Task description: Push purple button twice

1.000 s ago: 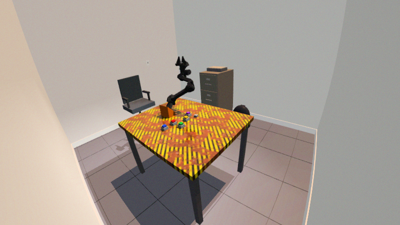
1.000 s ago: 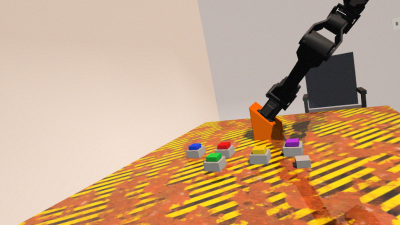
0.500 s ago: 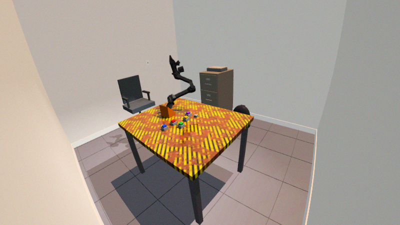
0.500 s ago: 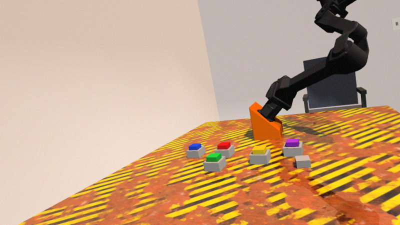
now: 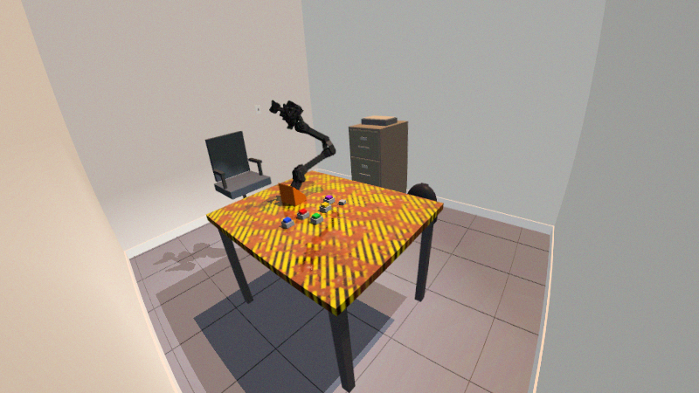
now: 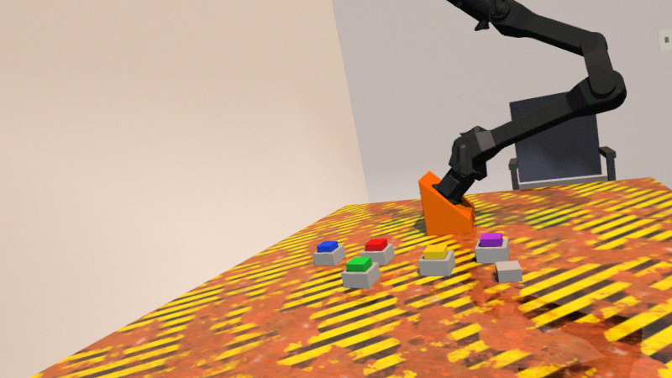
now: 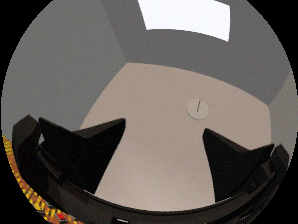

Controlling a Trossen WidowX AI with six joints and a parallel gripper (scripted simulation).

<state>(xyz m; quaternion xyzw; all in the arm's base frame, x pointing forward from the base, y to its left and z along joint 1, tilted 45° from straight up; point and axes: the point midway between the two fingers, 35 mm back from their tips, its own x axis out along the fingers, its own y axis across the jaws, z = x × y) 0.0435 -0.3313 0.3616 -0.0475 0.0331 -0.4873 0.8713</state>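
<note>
My gripper tip is now 20 cm short of the purple button, 13 cm to the right of it and 56 cm above it. Also, from my gripper tip: red button 23 cm ahead, 7 cm to the right, 56 cm below; then blue button 24 cm ahead, 18 cm to the right, 56 cm below; then yellow button 26 cm ahead, 5 cm to the left, 56 cm below.
</note>
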